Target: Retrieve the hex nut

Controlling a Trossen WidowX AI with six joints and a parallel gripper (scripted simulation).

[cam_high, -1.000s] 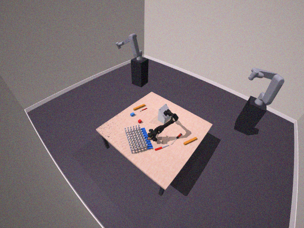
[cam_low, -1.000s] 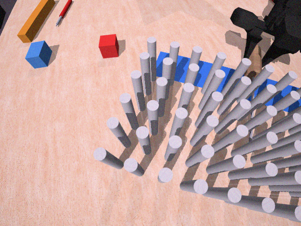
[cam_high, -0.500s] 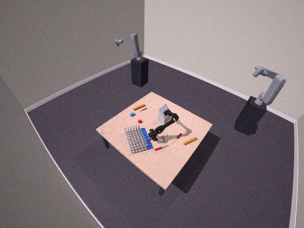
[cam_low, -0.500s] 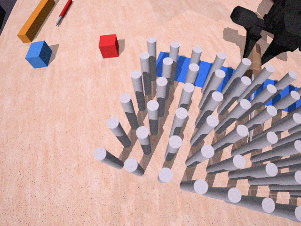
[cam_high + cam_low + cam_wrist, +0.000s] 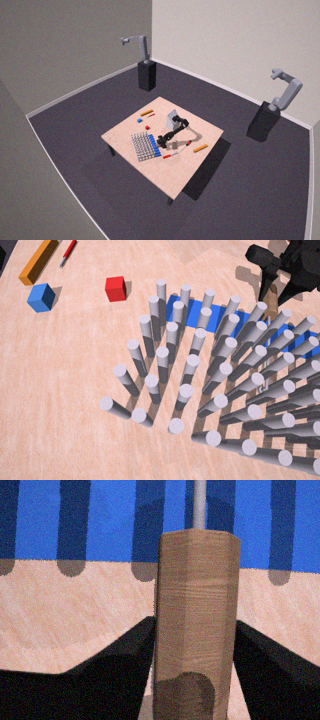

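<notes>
My gripper tip is 70 mm to the left of the blue taped strip, 30 mm short of it and 10 mm above it. Round my gripper tip: long tool 80 mm ahead, 60 mm to the right; hex nut 170 mm ahead, 130 mm to the right, 10 mm below; red cube 320 mm to the right, 160 mm behind, 10 mm above.
</notes>
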